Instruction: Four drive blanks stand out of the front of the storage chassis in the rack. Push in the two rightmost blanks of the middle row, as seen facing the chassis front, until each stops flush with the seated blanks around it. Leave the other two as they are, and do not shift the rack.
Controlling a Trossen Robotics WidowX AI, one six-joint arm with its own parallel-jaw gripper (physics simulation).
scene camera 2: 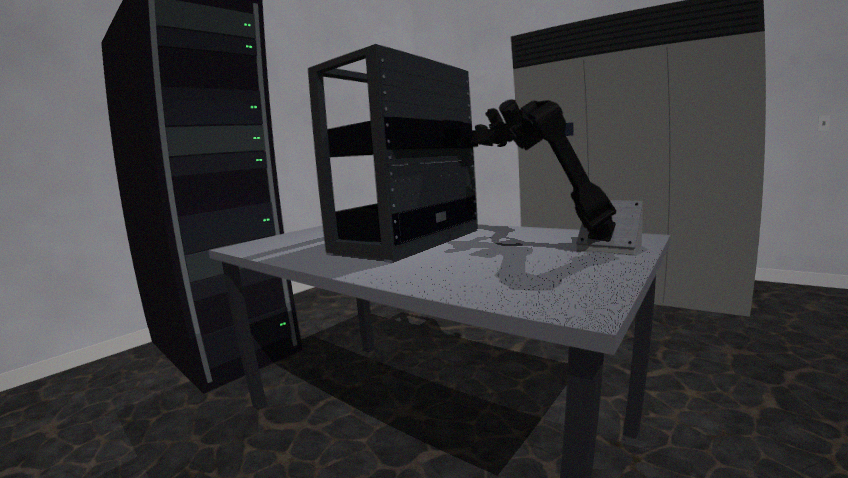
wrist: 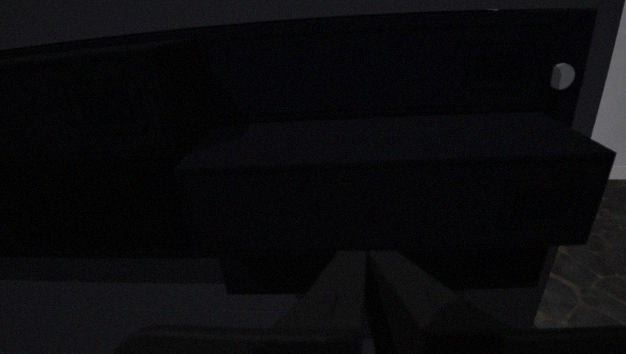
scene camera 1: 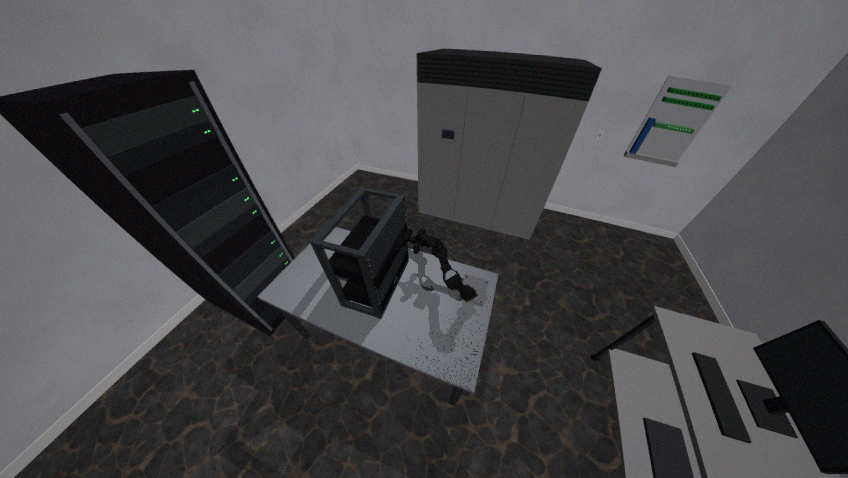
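Seen in the pictures: gripper, fingertip midpoint: [scene camera 2: 469, 141] [wrist: 361, 248] [scene camera 1: 407, 239]; arm's base at its link origin: [scene camera 2: 602, 230] [scene camera 1: 470, 293].
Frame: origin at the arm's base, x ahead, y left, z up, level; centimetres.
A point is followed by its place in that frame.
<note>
The dark storage chassis [scene camera 2: 415, 132] {x 45.3, y 25.7, z 30.6 cm} [wrist: 400, 65] {x 49.1, y -3.9, z 33.4 cm} sits in the open-frame rack [scene camera 1: 338, 248] {x 59.0, y 39.4, z 54.7 cm} [scene camera 2: 383, 195] {x 47.0, y 38.6, z 13.6 cm}. In the wrist view, an upper blank [wrist: 390, 205] {x 45.5, y -3.6, z 30.6 cm} stands well out at the right end of the chassis front. A lower blank [wrist: 270, 270] {x 46.4, y 0.2, z 27.3 cm} is directly below it, its face set further back than the upper one's. My gripper [scene camera 1: 408, 235] {x 46.8, y -2.8, z 28.2 cm} [scene camera 2: 475, 142] {x 46.8, y -2.8, z 28.2 cm} [wrist: 361, 248] {x 46.8, y -2.8, z 28.2 cm} is shut and empty, its tips in front of the lower blank, just under the upper blank's bottom edge. Contact cannot be told. The dark left part hides the other blanks' depth.
The rack stands on the white table [scene camera 1: 415, 338] {x 20.7, y 40.2, z -5.5 cm} [scene camera 2: 415, 285] {x 25.6, y 50.1, z -5.5 cm}. The arm's base is by a light mounting plate [scene camera 2: 629, 225] {x -7.2, y -2.2, z 1.6 cm}. A tall server cabinet [scene camera 1: 178, 178] [scene camera 2: 207, 195] and a grey cabinet [scene camera 1: 486, 154] [scene camera 2: 623, 178] stand behind. A monitor [scene camera 1: 813, 385] stands on a desk at right.
</note>
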